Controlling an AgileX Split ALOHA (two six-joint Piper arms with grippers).
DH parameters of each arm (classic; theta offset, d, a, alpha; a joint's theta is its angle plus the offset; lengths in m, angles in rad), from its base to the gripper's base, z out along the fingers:
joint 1: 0 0.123 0 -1.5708
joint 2: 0.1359 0 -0.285 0
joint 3: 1.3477 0 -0.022 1.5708
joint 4: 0 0.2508 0 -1.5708
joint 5: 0 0 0.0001 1.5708
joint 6: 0 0.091 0 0
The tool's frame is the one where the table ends.
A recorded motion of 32 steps. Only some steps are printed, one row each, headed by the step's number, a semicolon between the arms.
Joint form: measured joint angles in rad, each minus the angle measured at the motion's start. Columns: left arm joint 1, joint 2, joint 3, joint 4, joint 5, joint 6; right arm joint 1, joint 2, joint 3, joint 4, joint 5, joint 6.
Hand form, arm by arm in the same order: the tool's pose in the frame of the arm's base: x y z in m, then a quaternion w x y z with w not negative. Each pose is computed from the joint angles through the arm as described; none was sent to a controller.
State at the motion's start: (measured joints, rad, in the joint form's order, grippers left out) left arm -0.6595 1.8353 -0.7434 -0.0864 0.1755 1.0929; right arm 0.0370 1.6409 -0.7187 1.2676 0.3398 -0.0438
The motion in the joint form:
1: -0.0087 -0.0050 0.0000 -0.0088 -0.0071 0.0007; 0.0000 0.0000 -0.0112 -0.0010 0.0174 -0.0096
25: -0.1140 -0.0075 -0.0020 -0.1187 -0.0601 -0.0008; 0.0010 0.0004 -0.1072 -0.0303 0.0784 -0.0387
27: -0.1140 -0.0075 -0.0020 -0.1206 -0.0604 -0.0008; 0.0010 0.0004 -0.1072 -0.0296 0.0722 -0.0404
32: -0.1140 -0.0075 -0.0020 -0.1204 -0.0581 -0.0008; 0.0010 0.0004 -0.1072 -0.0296 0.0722 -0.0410
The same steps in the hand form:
1: 0.2342 -0.1867 0.1032 0.19889 0.72664 0.65711 0.02536; 0.2944 0.0414 0.1639 0.15865 0.46763 0.81278 0.30909
25: 0.2164 -0.2144 0.1064 0.22950 0.72064 0.65422 0.00175; 0.3126 0.0469 0.1871 0.17914 0.41967 0.82315 0.33795
27: 0.2164 -0.2144 0.1064 0.22967 0.72001 0.65486 0.00147; 0.3130 0.0464 0.1871 0.18182 0.42030 0.82286 0.33645
32: 0.2163 -0.2143 0.1063 0.22859 0.72030 0.65491 0.00122; 0.3130 0.0464 0.1871 0.18192 0.42005 0.82298 0.33640

